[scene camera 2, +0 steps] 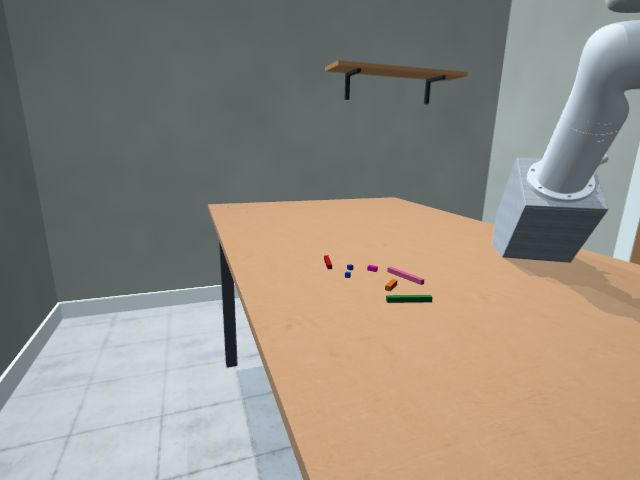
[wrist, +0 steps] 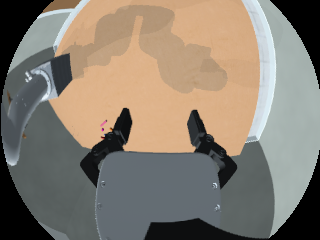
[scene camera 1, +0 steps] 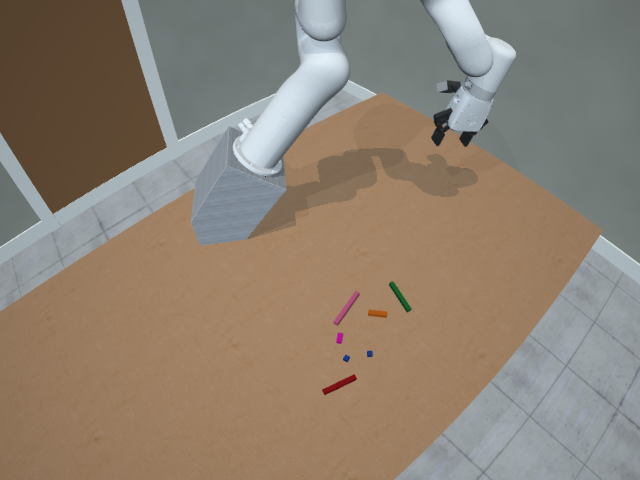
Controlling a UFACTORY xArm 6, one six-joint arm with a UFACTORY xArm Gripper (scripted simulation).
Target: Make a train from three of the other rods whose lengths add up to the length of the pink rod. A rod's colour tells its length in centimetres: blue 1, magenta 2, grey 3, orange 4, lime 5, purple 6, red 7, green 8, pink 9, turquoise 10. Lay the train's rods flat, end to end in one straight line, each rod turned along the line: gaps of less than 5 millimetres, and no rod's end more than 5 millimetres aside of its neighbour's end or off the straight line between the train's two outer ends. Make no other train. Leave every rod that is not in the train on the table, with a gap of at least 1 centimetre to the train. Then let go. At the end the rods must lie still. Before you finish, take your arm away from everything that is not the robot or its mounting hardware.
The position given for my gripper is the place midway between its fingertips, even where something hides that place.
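Scene camera 1 shows my gripper (scene camera 1: 449, 142); the wrist view likewise shows the gripper (wrist: 160, 115).
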